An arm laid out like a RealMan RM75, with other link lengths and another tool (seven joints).
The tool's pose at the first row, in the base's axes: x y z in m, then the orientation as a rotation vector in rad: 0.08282, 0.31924, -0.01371, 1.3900, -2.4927, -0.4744
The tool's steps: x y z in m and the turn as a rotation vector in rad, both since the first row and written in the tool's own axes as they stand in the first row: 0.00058, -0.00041, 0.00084, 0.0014, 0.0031, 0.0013; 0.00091, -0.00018, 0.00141, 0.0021, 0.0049, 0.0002; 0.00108, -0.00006, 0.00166, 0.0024, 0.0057, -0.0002; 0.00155, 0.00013, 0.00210, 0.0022, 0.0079, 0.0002; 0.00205, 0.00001, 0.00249, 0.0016, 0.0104, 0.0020; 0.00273, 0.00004, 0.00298, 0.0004, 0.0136, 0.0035; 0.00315, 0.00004, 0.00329, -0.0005, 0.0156, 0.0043; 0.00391, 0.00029, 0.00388, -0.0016, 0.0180, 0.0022; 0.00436, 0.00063, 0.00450, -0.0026, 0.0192, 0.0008; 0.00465, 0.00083, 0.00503, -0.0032, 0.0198, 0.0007; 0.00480, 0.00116, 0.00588, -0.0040, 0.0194, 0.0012; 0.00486, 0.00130, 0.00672, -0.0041, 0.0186, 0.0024; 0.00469, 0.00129, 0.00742, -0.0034, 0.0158, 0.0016
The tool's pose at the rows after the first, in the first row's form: 0.08253, 0.31868, -0.01461, 1.3885, -2.4918, -0.4700; 0.08197, 0.31860, -0.01502, 1.3900, -2.4902, -0.4679; 0.08170, 0.31855, -0.01519, 1.3906, -2.4895, -0.4670; 0.08115, 0.31831, -0.01550, 1.3897, -2.4878, -0.4654; 0.08084, 0.31789, -0.01587, 1.3869, -2.4866, -0.4637; 0.08029, 0.31740, -0.01627, 1.3842, -2.4842, -0.4622; 0.07996, 0.31709, -0.01653, 1.3826, -2.4826, -0.4615; 0.07916, 0.31666, -0.01693, 1.3847, -2.4788, -0.4613; 0.07844, 0.31654, -0.01734, 1.3860, -2.4765, -0.4618; 0.07794, 0.31648, -0.01773, 1.3858, -2.4756, -0.4620; 0.07729, 0.31665, -0.01837, 1.3849, -2.4758, -0.4632; 0.07685, 0.31680, -0.01908, 1.3834, -2.4770, -0.4637; 0.07668, 0.31705, -0.01973, 1.3850, -2.4792, -0.4653
